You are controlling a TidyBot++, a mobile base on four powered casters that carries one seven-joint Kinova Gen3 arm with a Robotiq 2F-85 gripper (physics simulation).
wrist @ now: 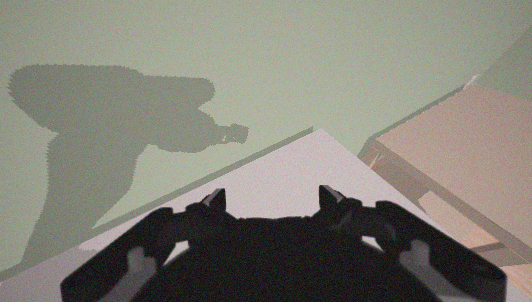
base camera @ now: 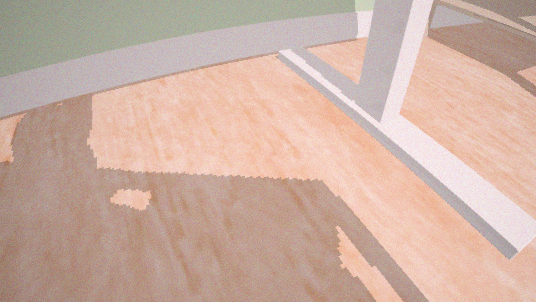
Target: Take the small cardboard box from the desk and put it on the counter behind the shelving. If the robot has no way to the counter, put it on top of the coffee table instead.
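Places are measured from the arm's base along level axes (x ahead, y left, z up), in centimetres.
Pixels of known places: gripper, between the fingertips: (wrist: 272,197).
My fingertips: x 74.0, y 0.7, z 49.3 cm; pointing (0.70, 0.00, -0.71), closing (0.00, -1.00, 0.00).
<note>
Behind a point stands the place of what it marks.
My gripper (wrist: 272,197) @(x 74.0, y 0.7, z 49.3 cm) is open in the wrist view, with no object showing between its fingertips. Beyond and below the fingers shows the far corner of the pale desk top (wrist: 280,170) @(x 88.0, y -1.5, z 32.4 cm), against the green wall. In the base camera view the desk's white leg (base camera: 387,60) @(x 58.6, y -18.8, z -24.9 cm) stands on a long white foot (base camera: 450,165) at the right. The small cardboard box does not show in either view. The gripper's body hides much of the desk top. The counter, the shelving and the coffee table cannot be made out for certain.
A brown wooden piece of furniture (wrist: 460,135) @(x 121.7, y -86.6, z 5.4 cm) stands right of the desk corner. The green wall (wrist: 300,60) @(x 100.8, y -5.6, z 50.2 cm) (base camera: 125,30) @(x 76.6, y 36.9, z -26.7 cm) carries the arm's shadow in the wrist view. A grey baseboard (base camera: 200,52) @(x 84.0, y 21.2, z -35.6 cm) runs along the wooden floor (base camera: 200,120) @(x 58.7, y 15.5, z -39.6 cm). A dark shadow covers the floor's lower left.
</note>
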